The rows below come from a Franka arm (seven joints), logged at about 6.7 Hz.
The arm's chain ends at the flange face. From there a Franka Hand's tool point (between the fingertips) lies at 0.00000 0.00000 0.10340 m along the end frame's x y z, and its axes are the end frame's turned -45 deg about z.
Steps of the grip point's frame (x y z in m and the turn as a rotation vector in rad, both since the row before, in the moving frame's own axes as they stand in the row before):
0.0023, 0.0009, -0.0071, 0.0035, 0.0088, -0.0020
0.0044, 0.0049, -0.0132, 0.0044, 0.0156, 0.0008
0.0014, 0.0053, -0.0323, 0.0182, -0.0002, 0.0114
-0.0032, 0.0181, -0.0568, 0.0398, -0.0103, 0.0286
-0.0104, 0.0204, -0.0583, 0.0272, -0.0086, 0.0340
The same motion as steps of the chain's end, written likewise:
0.0019, -0.0001, -0.0071, 0.0087, 0.0037, -0.0020
0.0058, 0.0018, -0.0132, 0.0141, 0.0079, 0.0008
0.0061, 0.0041, -0.0323, 0.0127, -0.0130, 0.0114
0.0142, 0.0173, -0.0567, 0.0209, -0.0354, 0.0286
0.0097, 0.0232, -0.0583, 0.0132, -0.0253, 0.0340

